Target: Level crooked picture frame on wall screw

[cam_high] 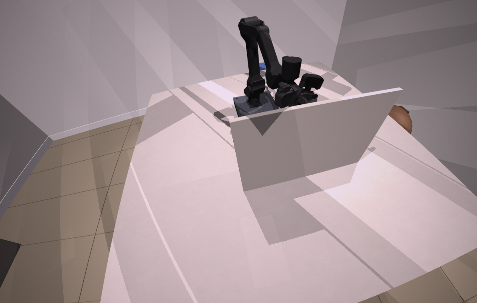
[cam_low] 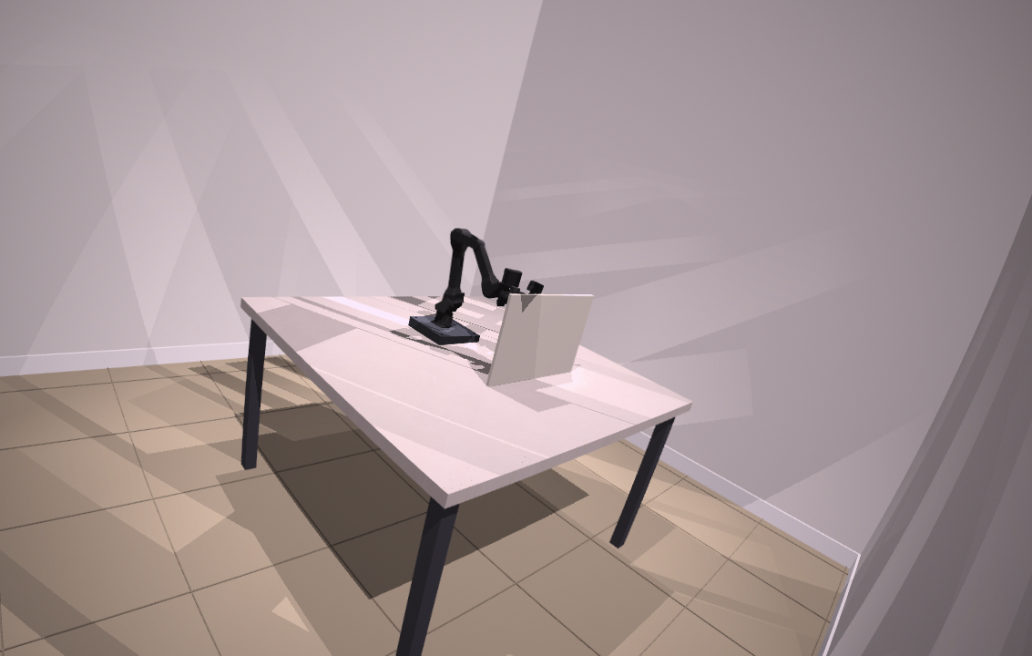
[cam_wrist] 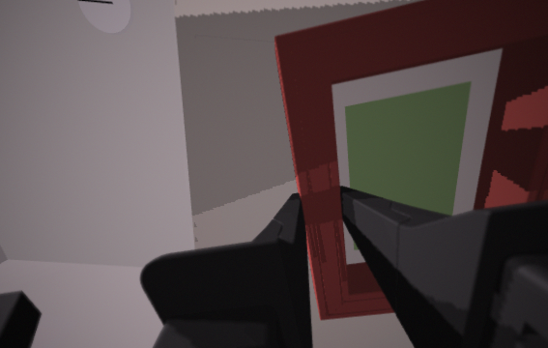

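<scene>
My gripper tip is 5 cm above the picture frame, 1 cm to the left of it and 1 cm short of it. Also, from my gripper tip: wall panel: 8 cm below, 2 cm ahead.
</scene>
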